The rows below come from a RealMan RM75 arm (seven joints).
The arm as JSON. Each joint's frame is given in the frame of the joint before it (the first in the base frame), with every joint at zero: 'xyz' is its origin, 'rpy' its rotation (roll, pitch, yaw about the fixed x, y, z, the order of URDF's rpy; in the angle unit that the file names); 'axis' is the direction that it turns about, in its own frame. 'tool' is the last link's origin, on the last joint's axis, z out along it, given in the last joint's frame.
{
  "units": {
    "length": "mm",
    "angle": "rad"
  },
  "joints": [
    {
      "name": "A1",
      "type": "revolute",
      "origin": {
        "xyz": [
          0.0,
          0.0,
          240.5
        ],
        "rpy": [
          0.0,
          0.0,
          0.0
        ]
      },
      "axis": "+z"
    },
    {
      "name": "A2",
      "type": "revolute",
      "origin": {
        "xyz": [
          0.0,
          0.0,
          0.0
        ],
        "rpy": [
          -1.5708,
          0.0,
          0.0
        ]
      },
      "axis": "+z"
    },
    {
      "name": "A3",
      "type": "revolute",
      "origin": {
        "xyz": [
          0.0,
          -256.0,
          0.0
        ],
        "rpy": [
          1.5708,
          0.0,
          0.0
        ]
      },
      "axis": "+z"
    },
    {
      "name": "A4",
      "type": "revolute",
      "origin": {
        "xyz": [
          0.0,
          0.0,
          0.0
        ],
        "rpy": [
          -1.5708,
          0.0,
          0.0
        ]
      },
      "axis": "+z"
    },
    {
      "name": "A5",
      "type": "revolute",
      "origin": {
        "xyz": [
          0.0,
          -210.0,
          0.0
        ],
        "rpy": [
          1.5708,
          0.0,
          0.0
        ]
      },
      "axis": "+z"
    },
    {
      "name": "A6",
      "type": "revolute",
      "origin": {
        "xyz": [
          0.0,
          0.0,
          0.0
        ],
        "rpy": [
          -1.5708,
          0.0,
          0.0
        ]
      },
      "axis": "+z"
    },
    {
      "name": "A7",
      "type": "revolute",
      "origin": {
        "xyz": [
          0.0,
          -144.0,
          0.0
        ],
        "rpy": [
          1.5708,
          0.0,
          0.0
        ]
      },
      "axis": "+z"
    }
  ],
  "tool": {
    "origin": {
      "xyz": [
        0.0,
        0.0,
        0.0
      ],
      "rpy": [
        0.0,
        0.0,
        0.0
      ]
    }
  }
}
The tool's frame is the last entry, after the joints.
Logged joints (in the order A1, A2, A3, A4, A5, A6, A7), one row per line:
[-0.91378, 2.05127, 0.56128, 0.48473, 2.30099, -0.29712, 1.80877]
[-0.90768, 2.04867, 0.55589, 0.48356, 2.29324, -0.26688, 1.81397]
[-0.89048, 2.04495, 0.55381, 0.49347, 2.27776, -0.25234, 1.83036]
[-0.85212, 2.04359, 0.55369, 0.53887, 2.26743, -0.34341, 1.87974]
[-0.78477, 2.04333, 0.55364, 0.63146, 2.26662, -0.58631, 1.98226]
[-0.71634, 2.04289, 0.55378, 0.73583, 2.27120, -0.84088, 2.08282]
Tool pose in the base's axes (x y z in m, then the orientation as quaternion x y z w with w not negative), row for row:
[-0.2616, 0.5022, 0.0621, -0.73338, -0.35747, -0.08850, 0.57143]
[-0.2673, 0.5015, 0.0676, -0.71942, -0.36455, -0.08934, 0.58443]
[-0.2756, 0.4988, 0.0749, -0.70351, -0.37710, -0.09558, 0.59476]
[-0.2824, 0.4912, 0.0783, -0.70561, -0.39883, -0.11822, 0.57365]
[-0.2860, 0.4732, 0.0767, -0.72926, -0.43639, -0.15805, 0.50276]
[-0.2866, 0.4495, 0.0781, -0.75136, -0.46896, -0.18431, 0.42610]
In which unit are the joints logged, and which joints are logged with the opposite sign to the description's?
The joints are logged in radians. Opposite sign: A2, A6, A7.
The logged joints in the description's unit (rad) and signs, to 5 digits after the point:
[-0.91378, -2.05127, 0.56128, 0.48473, 2.30099, 0.29712, -1.80877]
[-0.90768, -2.04867, 0.55589, 0.48356, 2.29324, 0.26688, -1.81397]
[-0.89048, -2.04495, 0.55381, 0.49347, 2.27776, 0.25234, -1.83036]
[-0.85212, -2.04359, 0.55369, 0.53887, 2.26743, 0.34341, -1.87974]
[-0.78477, -2.04333, 0.55364, 0.63146, 2.26662, 0.58631, -1.98226]
[-0.71634, -2.04289, 0.55378, 0.73583, 2.27120, 0.84088, -2.08282]

